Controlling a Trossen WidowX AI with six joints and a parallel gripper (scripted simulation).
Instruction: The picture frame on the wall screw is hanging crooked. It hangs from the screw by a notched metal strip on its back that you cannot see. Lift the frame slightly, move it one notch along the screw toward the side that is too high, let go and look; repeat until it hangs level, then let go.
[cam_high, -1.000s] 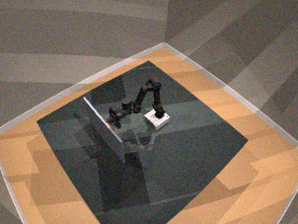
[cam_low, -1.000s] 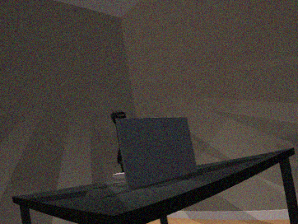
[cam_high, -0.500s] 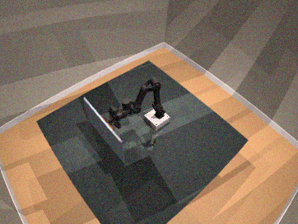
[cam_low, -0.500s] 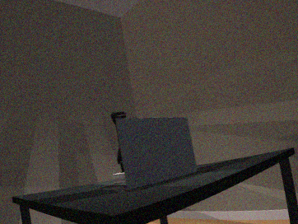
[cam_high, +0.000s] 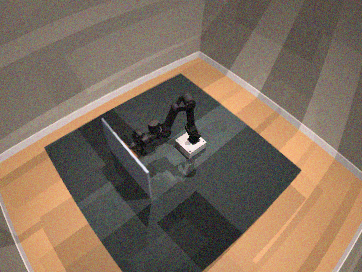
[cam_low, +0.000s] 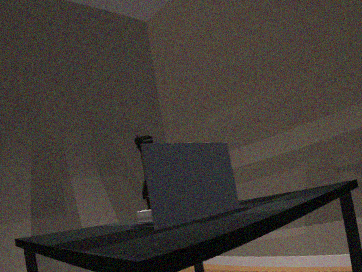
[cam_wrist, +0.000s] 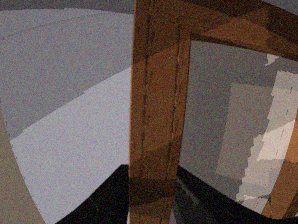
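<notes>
The brown wooden picture frame lies 5 cm below my gripper tip, 1 cm to the left of it and 1 cm ahead of it. From my gripper tip the other things lie so: wall panel 6 cm below, 2 cm ahead.
</notes>
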